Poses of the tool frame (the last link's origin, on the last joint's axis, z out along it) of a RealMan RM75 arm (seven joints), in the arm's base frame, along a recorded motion.
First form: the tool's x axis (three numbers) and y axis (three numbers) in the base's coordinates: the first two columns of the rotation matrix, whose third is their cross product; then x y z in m.
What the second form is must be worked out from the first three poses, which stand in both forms.
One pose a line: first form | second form
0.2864 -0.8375 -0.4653 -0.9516 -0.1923 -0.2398 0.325 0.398 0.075 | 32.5 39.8 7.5; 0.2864 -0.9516 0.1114; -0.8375 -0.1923 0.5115; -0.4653 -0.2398 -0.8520
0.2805 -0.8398 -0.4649 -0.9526 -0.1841 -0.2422 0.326 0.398 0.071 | 32.6 39.8 7.1; 0.2805 -0.9526 0.1178; -0.8398 -0.1841 0.5108; -0.4649 -0.2422 -0.8516
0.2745 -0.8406 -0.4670 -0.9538 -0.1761 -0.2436 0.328 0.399 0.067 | 32.8 39.9 6.7; 0.2745 -0.9538 0.1225; -0.8406 -0.1761 0.5123; -0.4670 -0.2436 -0.8501
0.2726 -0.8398 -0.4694 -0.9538 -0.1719 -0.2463 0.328 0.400 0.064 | 32.8 40.0 6.4; 0.2726 -0.9538 0.1262; -0.8398 -0.1719 0.5149; -0.4694 -0.2463 -0.8479
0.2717 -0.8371 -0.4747 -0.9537 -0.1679 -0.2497 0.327 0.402 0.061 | 32.7 40.2 6.1; 0.2717 -0.9537 0.1293; -0.8371 -0.1679 0.5206; -0.4747 -0.2497 -0.8440
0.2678 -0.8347 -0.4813 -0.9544 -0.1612 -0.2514 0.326 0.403 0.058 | 32.6 40.3 5.8; 0.2678 -0.9544 0.1323; -0.8347 -0.1612 0.5267; -0.4813 -0.2514 -0.8398
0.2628 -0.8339 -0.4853 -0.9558 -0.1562 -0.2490 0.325 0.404 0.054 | 32.5 40.4 5.4; 0.2628 -0.9558 0.1318; -0.8339 -0.1562 0.5293; -0.4853 -0.2490 -0.8381
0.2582 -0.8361 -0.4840 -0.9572 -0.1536 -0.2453 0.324 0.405 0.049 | 32.4 40.5 4.9; 0.2582 -0.9572 0.1308; -0.8361 -0.1536 0.5266; -0.4840 -0.2453 -0.8400
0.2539 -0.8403 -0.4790 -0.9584 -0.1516 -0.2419 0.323 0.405 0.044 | 32.3 40.5 4.4; 0.2539 -0.9584 0.1307; -0.8403 -0.1516 0.5205; -0.4790 -0.2419 -0.8438
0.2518 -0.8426 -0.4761 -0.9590 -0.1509 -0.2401 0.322 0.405 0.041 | 32.2 40.5 4.1; 0.2518 -0.9590 0.1305; -0.8426 -0.1509 0.5170; -0.4761 -0.2401 -0.8461
